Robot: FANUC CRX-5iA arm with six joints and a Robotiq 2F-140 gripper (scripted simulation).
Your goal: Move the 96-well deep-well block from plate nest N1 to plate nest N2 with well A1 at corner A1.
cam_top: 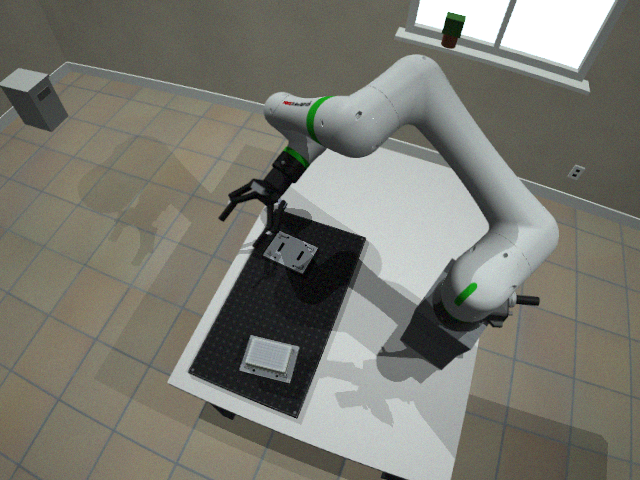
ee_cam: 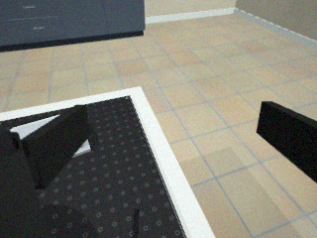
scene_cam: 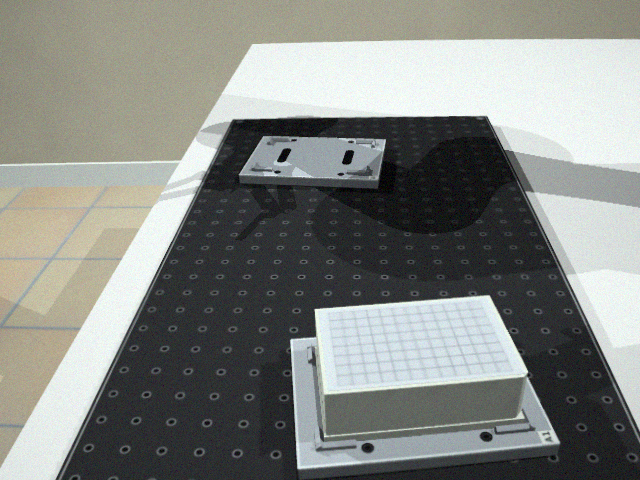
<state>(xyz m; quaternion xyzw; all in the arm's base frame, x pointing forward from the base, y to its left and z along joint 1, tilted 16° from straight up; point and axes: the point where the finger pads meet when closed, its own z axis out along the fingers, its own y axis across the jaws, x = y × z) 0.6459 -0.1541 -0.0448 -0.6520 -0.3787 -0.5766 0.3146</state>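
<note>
My gripper is now 150 mm past the 96-well deep-well block, 290 mm to the right of it and 230 mm above it. Round my hand: A1 mark: 220 mm behind, 350 mm to the left, 250 mm below.
</note>
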